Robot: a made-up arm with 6 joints.
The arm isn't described. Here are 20 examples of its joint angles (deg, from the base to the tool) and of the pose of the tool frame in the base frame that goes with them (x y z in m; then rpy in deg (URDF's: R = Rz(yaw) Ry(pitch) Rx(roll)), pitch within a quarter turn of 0, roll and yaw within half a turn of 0).
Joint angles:
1: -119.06 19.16 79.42 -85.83 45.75 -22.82
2: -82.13 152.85 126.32 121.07 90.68 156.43
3: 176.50 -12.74 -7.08 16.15 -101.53 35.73
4: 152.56 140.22 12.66 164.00 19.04 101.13
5: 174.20 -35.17 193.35 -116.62 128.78 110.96
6: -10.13 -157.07 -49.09 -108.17 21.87 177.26
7: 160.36 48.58 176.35 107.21 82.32 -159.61
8: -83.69 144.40 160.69 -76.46 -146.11 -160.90
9: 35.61 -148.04 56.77 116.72 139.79 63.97
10: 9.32 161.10 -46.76 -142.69 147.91 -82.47
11: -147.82 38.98 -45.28 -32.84 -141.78 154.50
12: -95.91 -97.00 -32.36 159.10 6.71 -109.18
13: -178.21 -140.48 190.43 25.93 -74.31 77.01
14: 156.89 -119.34 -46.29 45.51 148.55 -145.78
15: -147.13 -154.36 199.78 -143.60 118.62 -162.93
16: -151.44 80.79 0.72 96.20 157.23 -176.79
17: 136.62 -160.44 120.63 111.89 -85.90 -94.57
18: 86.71 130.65 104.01 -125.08 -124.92 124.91
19: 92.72 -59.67 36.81 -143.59 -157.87 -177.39
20: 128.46 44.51 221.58 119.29 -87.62 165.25
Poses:
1: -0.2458 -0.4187 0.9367 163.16 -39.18 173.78
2: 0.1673 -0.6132 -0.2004 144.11 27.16 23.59
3: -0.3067 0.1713 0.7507 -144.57 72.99 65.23
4: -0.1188 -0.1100 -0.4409 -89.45 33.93 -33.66
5: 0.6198 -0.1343 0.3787 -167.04 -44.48 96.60
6: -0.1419 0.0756 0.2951 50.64 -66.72 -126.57
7: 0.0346 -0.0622 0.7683 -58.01 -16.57 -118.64
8: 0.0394 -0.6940 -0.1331 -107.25 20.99 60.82
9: -0.4862 -0.2606 -0.4213 28.91 -35.73 80.87
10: -0.2033 0.0944 0.1207 -65.12 1.28 -9.47
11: -0.2625 -0.0078 0.1564 20.95 -46.86 2.79
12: 0.1780 0.2816 0.5961 -53.92 -58.29 -91.36
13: -0.1299 0.1386 -0.2270 159.22 62.63 68.11
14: 0.3754 -0.0394 0.4689 -17.06 45.19 -54.99
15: -0.1156 -0.2266 -0.2765 -145.78 40.84 76.39
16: -0.5637 -0.3263 -0.0687 153.51 -64.30 -33.95
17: -0.0993 0.0125 -0.5395 -75.17 -0.07 68.87
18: -0.0542 0.6452 -0.3362 -29.17 -42.68 -159.18
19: -0.1120 -0.3300 0.8893 164.39 72.67 -135.94
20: 0.0159 -0.1447 0.4363 -79.93 29.08 34.10
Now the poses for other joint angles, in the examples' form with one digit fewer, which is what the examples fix.
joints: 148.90 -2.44 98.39 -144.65 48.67 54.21
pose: -0.061 -0.114 1.103 135.5 -49.8 106.6
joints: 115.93 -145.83 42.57 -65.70 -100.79 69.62
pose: 0.354 -0.579 -0.027 -163.9 -25.3 -162.1
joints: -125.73 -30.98 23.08 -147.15 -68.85 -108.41
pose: 0.053 -0.154 0.903 137.3 -48.8 4.1
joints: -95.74 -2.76 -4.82 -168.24 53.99 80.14
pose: 0.115 -0.409 0.628 79.4 54.3 -112.2
